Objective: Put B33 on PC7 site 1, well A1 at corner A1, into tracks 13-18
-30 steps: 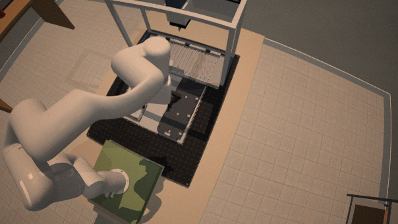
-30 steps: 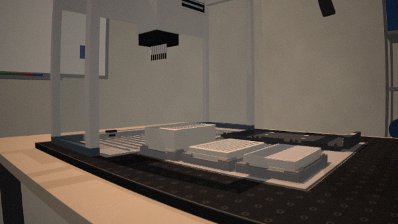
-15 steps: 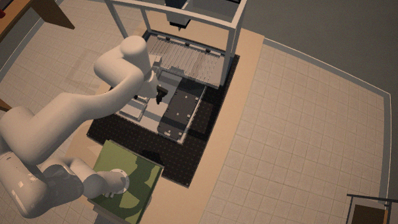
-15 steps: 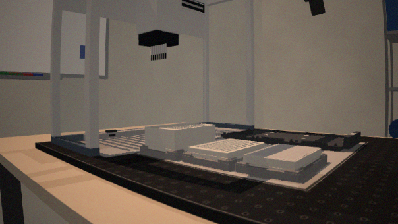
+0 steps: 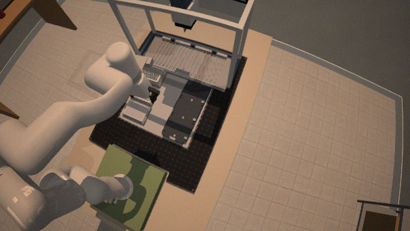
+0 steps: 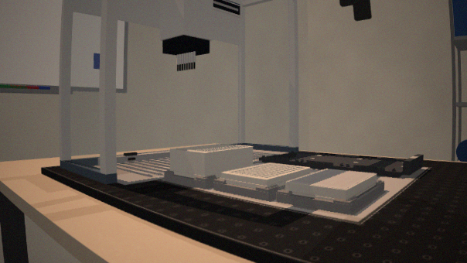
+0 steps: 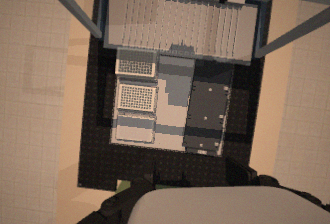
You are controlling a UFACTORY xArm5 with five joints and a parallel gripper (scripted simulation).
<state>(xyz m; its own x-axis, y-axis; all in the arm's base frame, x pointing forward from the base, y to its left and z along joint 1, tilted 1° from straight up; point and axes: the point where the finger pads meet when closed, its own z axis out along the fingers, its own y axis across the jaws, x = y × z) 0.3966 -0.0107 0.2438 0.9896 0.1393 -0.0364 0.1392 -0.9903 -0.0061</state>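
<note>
My hand is 290 mm above the plate nest S1, 140 mm to the right of it and 20 mm past it. The rest, counted from my hand: pipetting head: 430 mm ahead, 20 mm to the left, 20 mm below; then plate carrier PC7: 280 mm below, 110 mm to the right, 90 mm ahead; then 96-well plate B38: 280 mm below, 140 mm to the left, 90 mm ahead.
</note>
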